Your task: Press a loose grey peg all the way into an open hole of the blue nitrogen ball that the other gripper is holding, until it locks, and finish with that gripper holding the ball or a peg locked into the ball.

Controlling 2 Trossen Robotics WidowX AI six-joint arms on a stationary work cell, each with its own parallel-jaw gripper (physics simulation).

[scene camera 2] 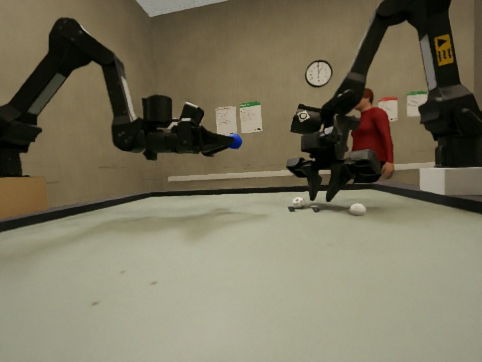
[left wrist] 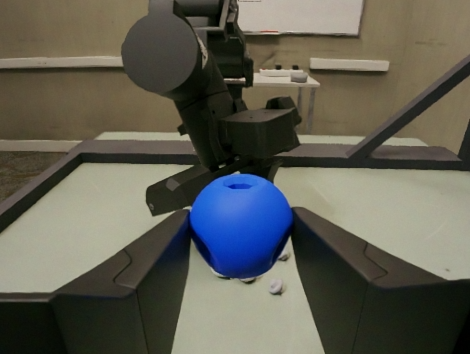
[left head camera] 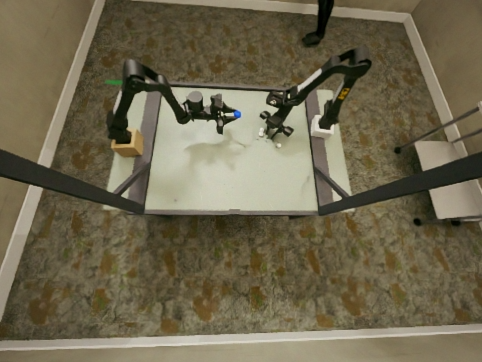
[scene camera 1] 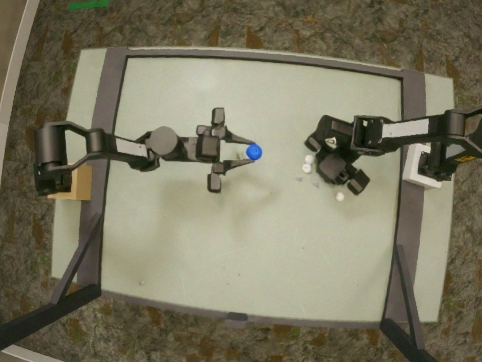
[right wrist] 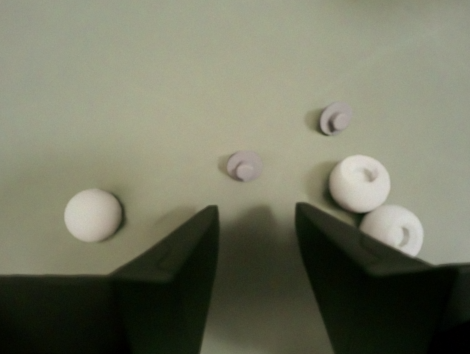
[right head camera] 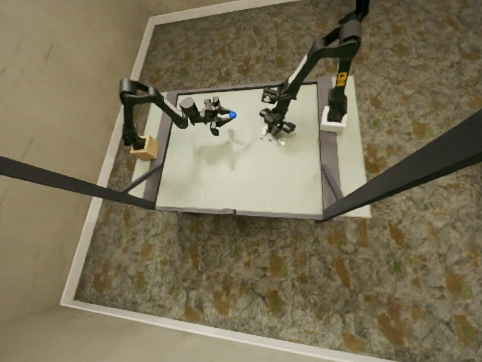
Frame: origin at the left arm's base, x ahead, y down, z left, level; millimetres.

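Seen in the pictures: left gripper, fingertip midpoint: (scene camera 2: pixel 235 141) (left wrist: pixel 240 219) (left head camera: pixel 238 114) (scene camera 1: pixel 255 152) (right head camera: pixel 233 115); right gripper, fingertip midpoint: (scene camera 2: pixel 319 201) (left head camera: pixel 268 136) (scene camera 1: pixel 321 176) (right wrist: pixel 256 214) (right head camera: pixel 271 134); left arm's base, link origin: (left head camera: pixel 123 137) (scene camera 1: pixel 62 180) (right head camera: pixel 140 144); right arm's base, link origin: (scene camera 2: pixel 460 167) (left head camera: pixel 324 124) (scene camera 1: pixel 429 165) (right head camera: pixel 334 116).
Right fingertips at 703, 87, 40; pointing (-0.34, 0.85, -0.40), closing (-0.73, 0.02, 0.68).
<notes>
Offsets run from my right fingertips to a thing's middle, as dx, dy, dz.
The blue ball @(-176, -141, +37) (left head camera: pixel 237 114) (right head camera: pixel 233 115) (scene camera 1: pixel 254 151) (scene camera 2: pixel 235 141) (left wrist: pixel 241 230) is between the fingertips of my left gripper (left wrist: pixel 240 219), which is shut on it, high above the table. One open hole faces up; two more show low on its sides. Two loose grey pegs lie on the table: one peg @(-58, +12, -5) (scene camera 1: pixel 298 178) (scene camera 2: pixel 291 209) (left wrist: pixel 275 286) (right wrist: pixel 336 119) near the white pair, the other peg @(-12, +12, -19) (scene camera 1: pixel 315 184) (scene camera 2: pixel 315 208) (right wrist: pixel 244 167) nearer my right gripper (scene camera 2: pixel 321 199) (right wrist: pixel 256 214). The right gripper is open and empty, pointing down above the table, with that peg just beyond its fingertips in the wrist view.
Two white balls @(-39, +8, +22) (right wrist: pixel 359 183) @(-33, +8, +44) (right wrist: pixel 392 230) touch each other beside the pegs. A third white ball @(+53, +8, -52) (scene camera 1: pixel 340 196) (scene camera 2: pixel 357 209) (right wrist: pixel 93 215) lies on the pegs' other side. A dark raised frame (scene camera 1: pixel 265 59) borders the table. A person in red (scene camera 2: pixel 372 131) stands behind it.
</notes>
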